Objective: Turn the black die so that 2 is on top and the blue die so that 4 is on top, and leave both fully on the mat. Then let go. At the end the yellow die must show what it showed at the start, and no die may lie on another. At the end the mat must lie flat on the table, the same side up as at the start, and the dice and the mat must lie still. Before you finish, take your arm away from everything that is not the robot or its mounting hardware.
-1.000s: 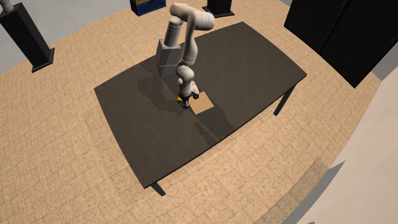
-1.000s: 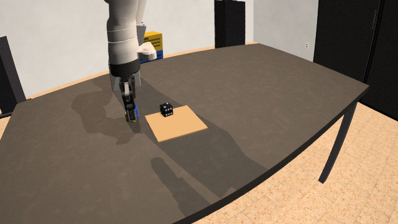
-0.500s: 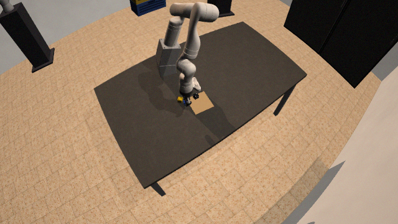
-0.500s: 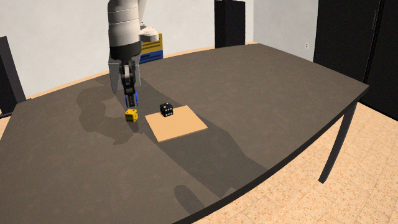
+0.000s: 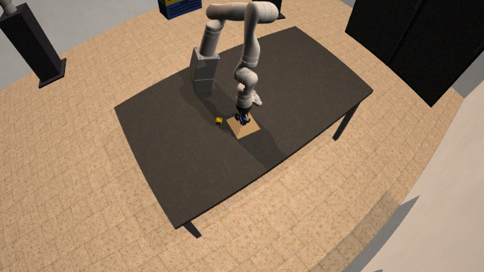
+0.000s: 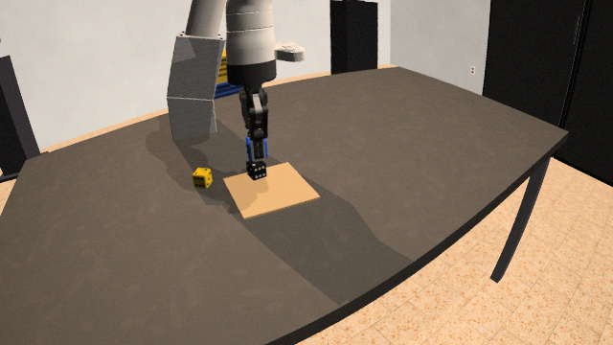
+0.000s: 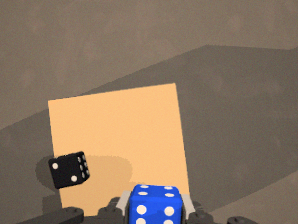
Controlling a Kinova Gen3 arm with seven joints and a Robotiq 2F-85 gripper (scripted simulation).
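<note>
Right now the tan mat is 40 mm behind my hand, 20 mm to the left of it and 110 mm below it. Also, from my hand: blue die (right at my hand); yellow die (100 mm behind, 90 mm to the right, 100 mm below); black die (80 mm behind, 20 mm to the left, 90 mm below).
</note>
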